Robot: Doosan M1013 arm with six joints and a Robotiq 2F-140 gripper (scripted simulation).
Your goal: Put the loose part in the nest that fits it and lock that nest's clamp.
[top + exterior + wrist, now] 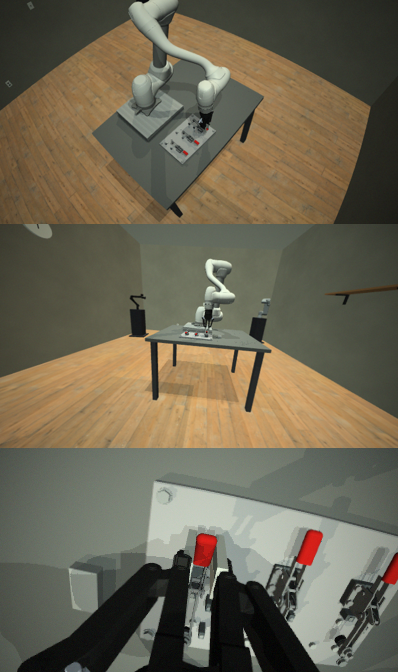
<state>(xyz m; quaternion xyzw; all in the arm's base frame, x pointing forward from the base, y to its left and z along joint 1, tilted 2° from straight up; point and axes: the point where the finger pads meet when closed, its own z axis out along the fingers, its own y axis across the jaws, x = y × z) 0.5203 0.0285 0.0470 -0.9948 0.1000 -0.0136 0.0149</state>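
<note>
My gripper is now 50 mm past the clamp, 10 mm to the right of it and 40 mm above it. Also, from my hand: loose part 90 mm behind, 170 mm to the left, 80 mm below; then fixture plate 90 mm behind, 90 mm to the right, 90 mm below.
</note>
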